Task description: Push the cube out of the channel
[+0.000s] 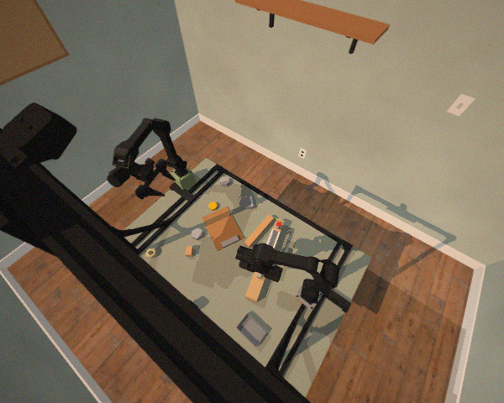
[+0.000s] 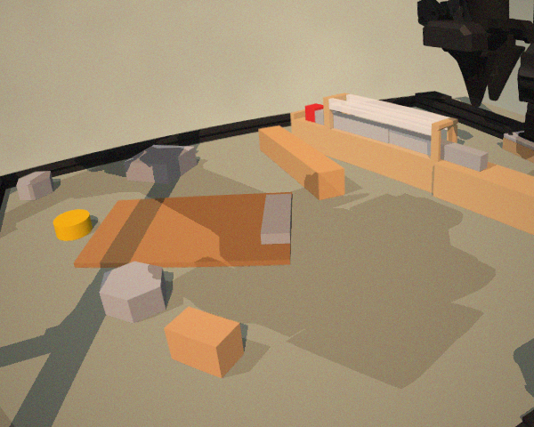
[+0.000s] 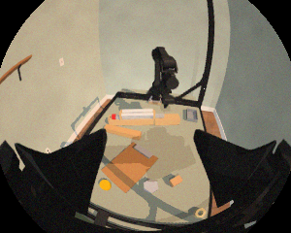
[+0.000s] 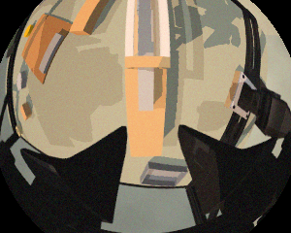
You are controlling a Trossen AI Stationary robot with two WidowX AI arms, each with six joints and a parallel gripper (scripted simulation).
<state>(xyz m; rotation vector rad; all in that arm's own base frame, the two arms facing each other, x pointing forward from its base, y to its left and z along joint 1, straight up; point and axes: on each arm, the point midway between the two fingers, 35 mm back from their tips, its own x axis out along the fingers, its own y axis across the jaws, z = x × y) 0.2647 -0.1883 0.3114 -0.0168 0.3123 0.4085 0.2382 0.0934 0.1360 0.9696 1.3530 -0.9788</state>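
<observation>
The red cube lies 28 cm ahead of my right hand, 12 cm to the left of it and 11 cm below it. The rest, counted from my right hand: grey tray: 19 cm behind, 13 cm to the right, 16 cm below; channel: 14 cm ahead, 6 cm to the left, 11 cm below; tan bar: 20 cm ahead, 18 cm to the left, 14 cm below.
</observation>
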